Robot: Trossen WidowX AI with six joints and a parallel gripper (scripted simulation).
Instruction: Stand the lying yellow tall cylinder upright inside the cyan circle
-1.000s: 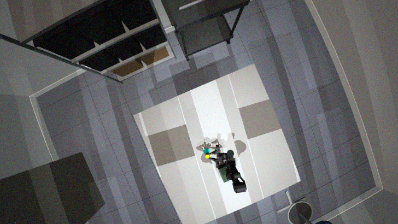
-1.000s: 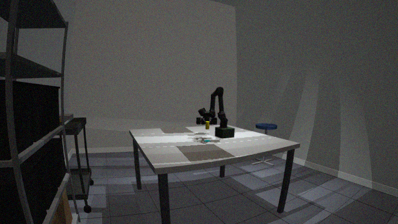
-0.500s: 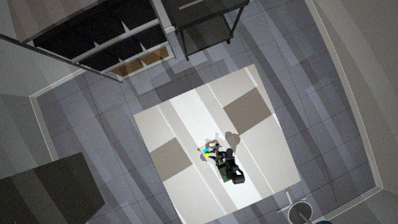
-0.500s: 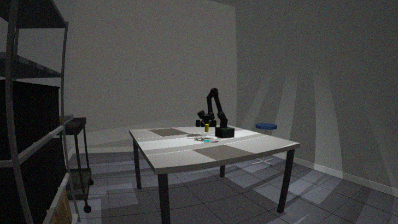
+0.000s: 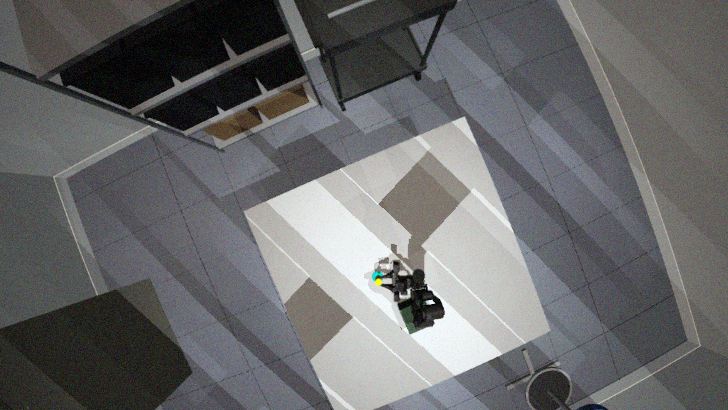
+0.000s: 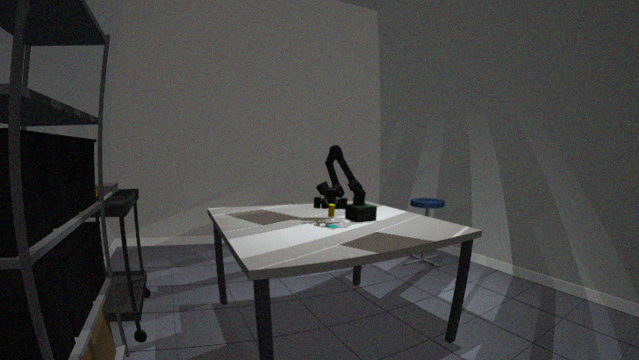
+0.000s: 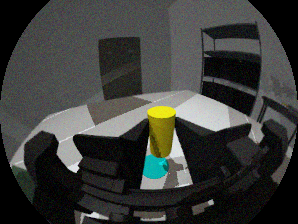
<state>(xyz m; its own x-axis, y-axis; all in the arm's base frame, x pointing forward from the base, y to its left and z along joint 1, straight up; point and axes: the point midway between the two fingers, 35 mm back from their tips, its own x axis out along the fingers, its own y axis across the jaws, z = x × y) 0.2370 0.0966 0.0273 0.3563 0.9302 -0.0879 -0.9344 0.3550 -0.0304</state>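
The cyan circle is 10 mm behind my gripper tip and 110 mm below it. From my gripper tip the other things lie so: yellow tall cylinder: 20 mm below.
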